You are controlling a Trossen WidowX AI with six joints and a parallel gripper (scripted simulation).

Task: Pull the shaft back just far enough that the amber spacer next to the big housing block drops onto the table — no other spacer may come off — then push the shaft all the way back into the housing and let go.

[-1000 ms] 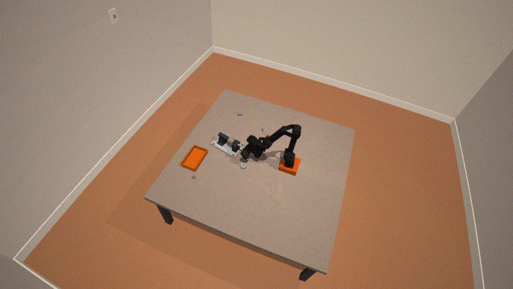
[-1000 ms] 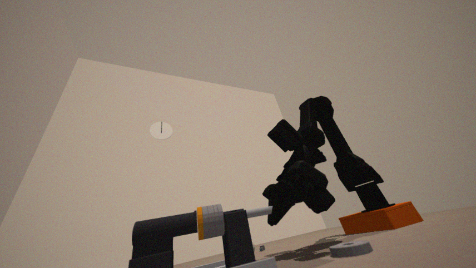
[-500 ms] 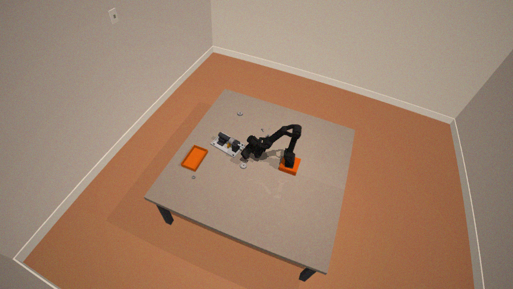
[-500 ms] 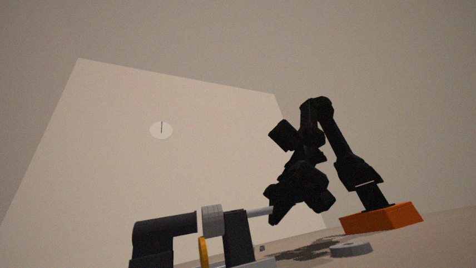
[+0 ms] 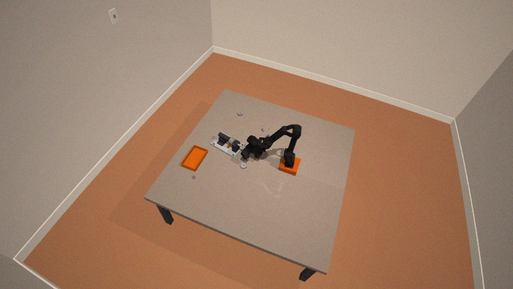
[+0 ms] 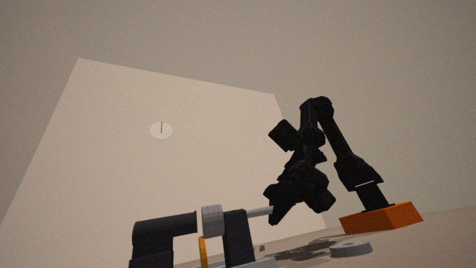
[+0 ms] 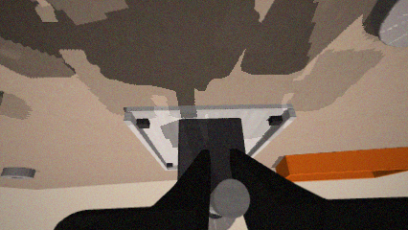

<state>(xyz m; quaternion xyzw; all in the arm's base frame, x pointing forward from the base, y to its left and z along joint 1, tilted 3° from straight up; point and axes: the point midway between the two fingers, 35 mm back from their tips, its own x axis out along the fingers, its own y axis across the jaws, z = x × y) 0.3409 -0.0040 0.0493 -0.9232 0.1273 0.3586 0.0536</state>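
Now: the grey shaft 50 mm ahead of my gripper tip, 20 mm above it and 10 mm to the right of it. From my gripper tip the other things lie so: amber spacer: 130 mm ahead, 30 mm to the right, 20 mm below; orange tray: 330 mm ahead, 170 mm to the left, 50 mm below; grey ring: 110 mm to the left, 50 mm below, 40 mm behind.
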